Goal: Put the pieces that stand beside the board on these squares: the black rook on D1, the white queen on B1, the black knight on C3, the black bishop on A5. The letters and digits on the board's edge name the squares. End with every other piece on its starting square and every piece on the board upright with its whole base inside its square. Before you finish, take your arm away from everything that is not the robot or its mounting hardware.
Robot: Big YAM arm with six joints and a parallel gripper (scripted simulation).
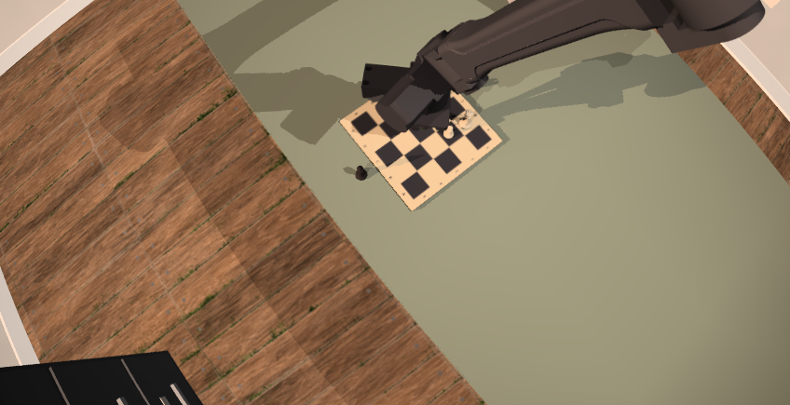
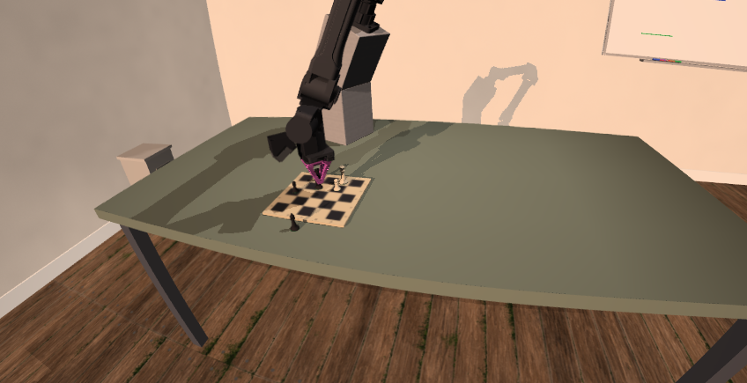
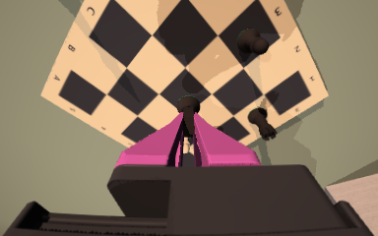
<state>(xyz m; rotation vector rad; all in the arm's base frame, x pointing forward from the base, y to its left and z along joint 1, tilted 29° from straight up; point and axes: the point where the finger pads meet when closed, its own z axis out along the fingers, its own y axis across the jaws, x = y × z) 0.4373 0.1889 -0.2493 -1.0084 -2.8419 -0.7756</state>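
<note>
The chessboard lies 10 mm ahead of my hand and 40 mm below it. The rest, counted from my hand: small white piece (30 mm behind, 30 mm to the left, 30 mm below); then white queen (70 mm behind, 30 mm to the left, 20 mm below).
</note>
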